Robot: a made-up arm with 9 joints.
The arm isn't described. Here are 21 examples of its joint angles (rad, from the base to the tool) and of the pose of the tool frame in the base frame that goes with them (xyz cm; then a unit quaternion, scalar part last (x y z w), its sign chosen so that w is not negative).
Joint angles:
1: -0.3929 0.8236 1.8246 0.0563 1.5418 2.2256 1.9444 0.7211 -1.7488
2: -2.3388 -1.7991 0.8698 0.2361 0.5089 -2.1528 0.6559 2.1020 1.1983
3: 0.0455 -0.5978 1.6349 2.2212 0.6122 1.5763 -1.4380 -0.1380 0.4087
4: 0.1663 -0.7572 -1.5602 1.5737 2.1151 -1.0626 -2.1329 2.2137 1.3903
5: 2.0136 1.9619 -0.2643 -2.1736 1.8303 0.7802 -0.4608 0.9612 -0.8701
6: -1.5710 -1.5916 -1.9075 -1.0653 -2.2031 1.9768 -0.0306 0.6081 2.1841
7: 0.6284 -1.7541 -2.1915 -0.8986 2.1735 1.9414 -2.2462 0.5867 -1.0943
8: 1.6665 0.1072 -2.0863 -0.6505 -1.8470 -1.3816 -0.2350 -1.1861 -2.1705
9: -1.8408 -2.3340 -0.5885 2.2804 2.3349 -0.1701 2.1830 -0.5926 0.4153
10: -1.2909 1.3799 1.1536 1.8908 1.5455 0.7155 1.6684 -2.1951 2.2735
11: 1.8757 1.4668 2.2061 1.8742 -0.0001 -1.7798 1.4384 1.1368 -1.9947
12: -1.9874 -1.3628 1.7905 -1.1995 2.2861 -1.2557 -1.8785 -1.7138 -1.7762
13: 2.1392 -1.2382 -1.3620 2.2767 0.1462 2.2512 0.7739 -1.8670 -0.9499
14: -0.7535 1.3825 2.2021 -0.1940 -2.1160 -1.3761 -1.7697 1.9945 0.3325
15: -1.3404 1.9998 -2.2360 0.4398 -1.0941 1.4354 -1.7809 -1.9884 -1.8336
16: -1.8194 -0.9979 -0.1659 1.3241 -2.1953 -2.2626 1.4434 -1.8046 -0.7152
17: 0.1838 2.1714 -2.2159 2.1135 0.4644 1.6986 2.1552 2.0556 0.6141
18: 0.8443 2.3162 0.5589 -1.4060 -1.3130 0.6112 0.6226 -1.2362 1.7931
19: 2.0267 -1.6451 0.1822 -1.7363 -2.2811 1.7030 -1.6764 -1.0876 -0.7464
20: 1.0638 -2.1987 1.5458 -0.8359 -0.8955 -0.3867 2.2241 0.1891 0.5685
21: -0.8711 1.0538 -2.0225 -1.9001 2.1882 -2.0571 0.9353 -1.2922 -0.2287
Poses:
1: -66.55 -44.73 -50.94 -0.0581 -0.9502 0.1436 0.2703
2: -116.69 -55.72 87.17 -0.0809 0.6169 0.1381 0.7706
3: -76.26 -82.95 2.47 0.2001 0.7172 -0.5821 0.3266
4: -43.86 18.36 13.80 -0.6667 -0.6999 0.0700 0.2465
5: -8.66 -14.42 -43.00 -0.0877 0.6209 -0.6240 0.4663
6: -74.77 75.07 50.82 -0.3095 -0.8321 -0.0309 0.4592
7: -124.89 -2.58 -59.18 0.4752 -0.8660 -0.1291 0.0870
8: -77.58 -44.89 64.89 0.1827 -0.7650 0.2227 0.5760
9: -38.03 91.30 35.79 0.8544 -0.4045 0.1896 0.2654
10: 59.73 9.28 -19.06 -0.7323 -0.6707 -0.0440 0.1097
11: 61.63 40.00 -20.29 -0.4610 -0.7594 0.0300 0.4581
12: -35.40 39.08 6.37 -0.4808 0.6769 -0.4103 0.3773
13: -4.44 -5.60 45.73 -0.2473 -0.7724 0.5591 0.1722
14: -70.12 -40.22 -53.63 -0.2210 -0.0139 -0.9353 0.2759
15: -52.25 -12.75 -83.17 -0.7887 0.0992 -0.0082 0.6067
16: -119.00 84.87 35.35 -0.0024 0.9338 0.3379 0.1173
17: -48.25 7.69 52.16 -0.6873 0.6314 0.0691 0.3523
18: -1.81 58.28 43.10 0.5204 0.5449 -0.0993 0.6499
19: -134.87 47.86 -0.23 -0.3516 0.4928 0.1152 0.7876
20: -22.83 51.64 -44.19 -0.2872 -0.1210 -0.9451 0.0987
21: 32.24 15.06 -31.17 -0.8390 -0.0506 -0.2129 0.4983
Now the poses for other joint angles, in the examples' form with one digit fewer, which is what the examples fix.
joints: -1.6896 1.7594 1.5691 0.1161 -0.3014 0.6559 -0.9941 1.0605 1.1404
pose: 21.1 11.0 -27.8 0.956 0.196 0.218 0.018
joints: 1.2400 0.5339 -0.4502 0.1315 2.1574 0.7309 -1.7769 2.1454 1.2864
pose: -43.0 -4.6 101.1 -0.373 -0.535 0.747 0.129
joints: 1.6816 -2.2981 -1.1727 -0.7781 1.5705 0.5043 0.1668 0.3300 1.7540
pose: -49.2 -15.8 -48.5 -0.087 -0.914 -0.149 0.368
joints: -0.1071 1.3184 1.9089 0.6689 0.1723 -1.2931 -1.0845 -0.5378 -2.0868
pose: 17.0 -56.8 -0.6 0.348 -0.682 0.563 0.311
